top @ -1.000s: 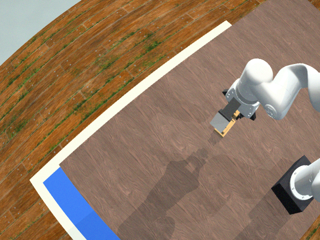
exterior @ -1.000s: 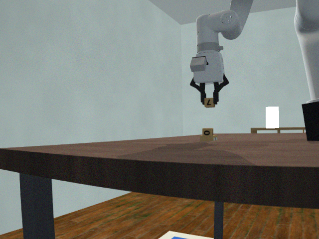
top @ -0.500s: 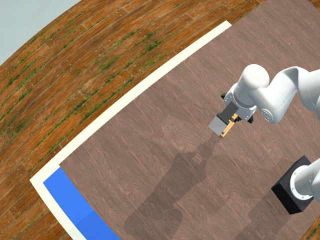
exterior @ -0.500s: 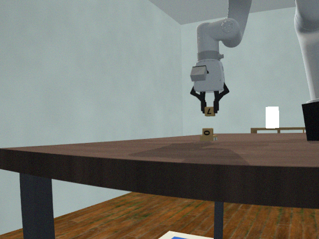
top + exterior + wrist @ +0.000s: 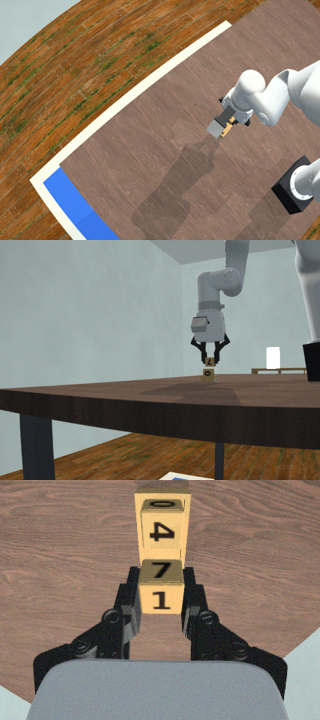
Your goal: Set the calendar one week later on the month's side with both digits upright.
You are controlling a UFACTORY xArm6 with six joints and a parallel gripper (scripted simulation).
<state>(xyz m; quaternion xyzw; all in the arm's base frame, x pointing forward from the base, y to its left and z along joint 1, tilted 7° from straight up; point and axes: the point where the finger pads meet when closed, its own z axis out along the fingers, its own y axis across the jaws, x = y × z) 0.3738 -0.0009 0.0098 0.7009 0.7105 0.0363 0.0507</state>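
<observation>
Now: hand 10 mm above the wooden cube. Also, from my hand: tray 70 mm below, 20 mm to the left.
</observation>
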